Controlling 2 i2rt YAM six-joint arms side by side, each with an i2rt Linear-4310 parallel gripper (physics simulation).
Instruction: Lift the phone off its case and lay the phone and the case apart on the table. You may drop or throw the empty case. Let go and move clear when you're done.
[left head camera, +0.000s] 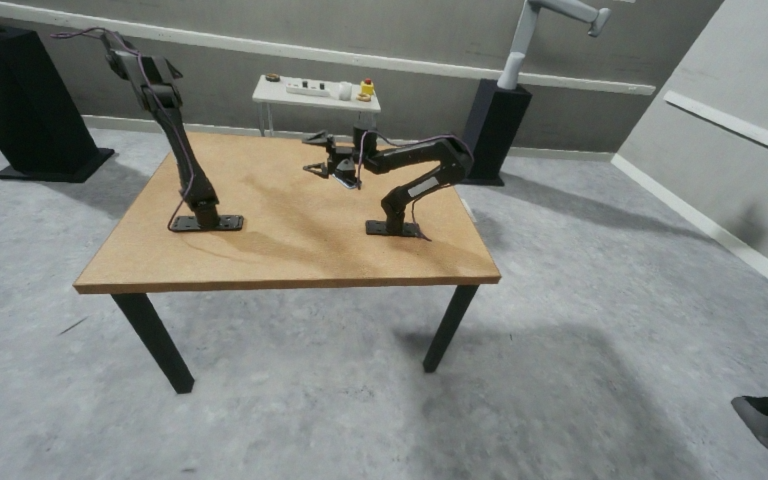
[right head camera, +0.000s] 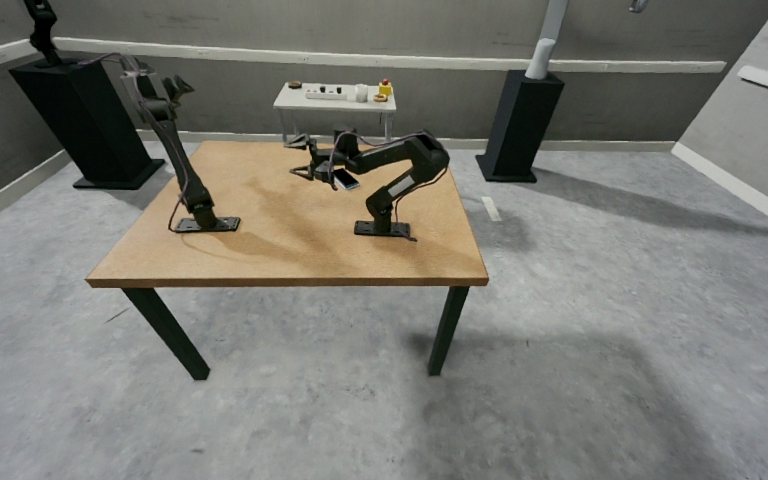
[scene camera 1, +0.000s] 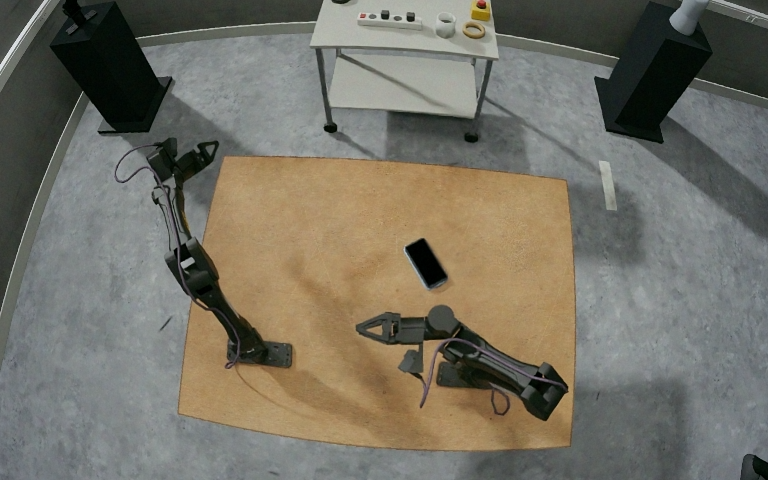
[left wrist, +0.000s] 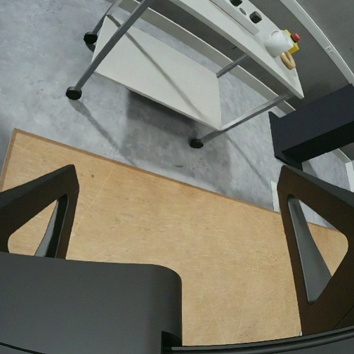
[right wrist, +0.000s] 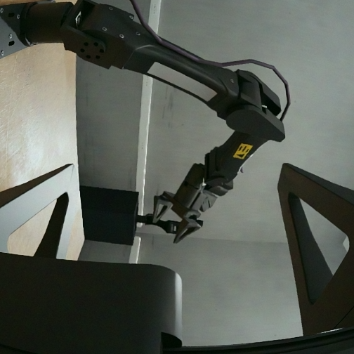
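Note:
A phone (right head camera: 346, 179) (scene camera 1: 425, 263) with a black screen lies face up on the table (scene camera 1: 317, 198), right of the middle in scene camera 1. A thin pale blue-grey rim, which looks like its case, shows around it; the two are together. In the left head camera the right arm partly hides the phone (left head camera: 346, 182). My left gripper (scene camera 1: 215, 144) (left wrist: 177, 175) (right wrist: 163, 232) is open and empty, raised beyond the table's far left corner, well away from the phone. My right gripper (left head camera: 304, 153) (right head camera: 288, 157) (scene camera 1: 357, 327) (right wrist: 177, 174) is open and empty above the table, nearer the front and left of the phone.
A white trolley (scene camera 1: 407, 42) with a power strip, a mug, a ring and an emergency-stop button stands behind the table. Black pedestals (scene camera 1: 104, 67) (scene camera 1: 651, 73) stand at the back left and back right. The right arm reaches over the table's front right part.

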